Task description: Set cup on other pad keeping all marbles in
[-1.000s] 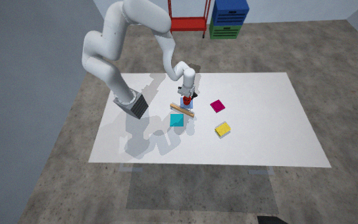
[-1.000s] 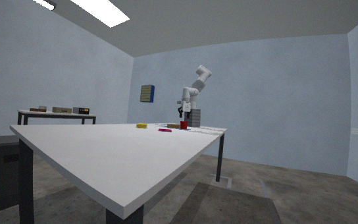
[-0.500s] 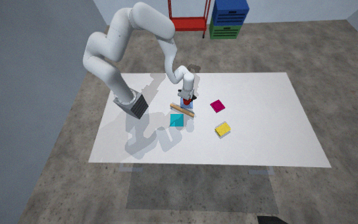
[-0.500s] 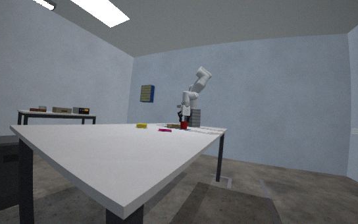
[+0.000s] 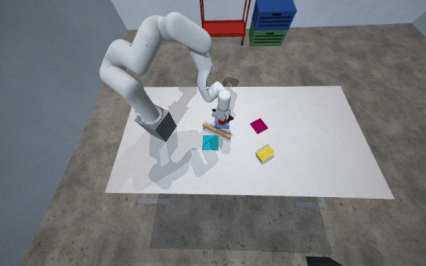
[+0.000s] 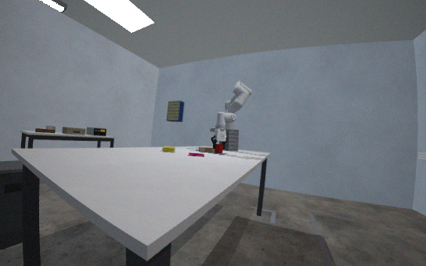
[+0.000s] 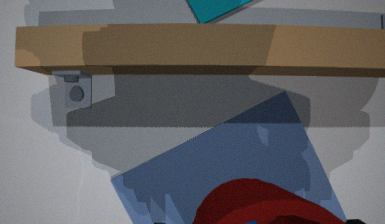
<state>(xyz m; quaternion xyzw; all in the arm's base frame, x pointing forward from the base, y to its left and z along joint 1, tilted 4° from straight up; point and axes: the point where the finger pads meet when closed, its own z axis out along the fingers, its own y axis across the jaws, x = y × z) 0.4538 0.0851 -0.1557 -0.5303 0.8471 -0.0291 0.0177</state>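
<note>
Right now my hand is 20 mm above the red cup. Round my hand: wooden rail: 40 mm behind, 90 mm to the right, 40 mm below; then teal pad: 80 mm behind, 180 mm to the right, 60 mm below.
</note>
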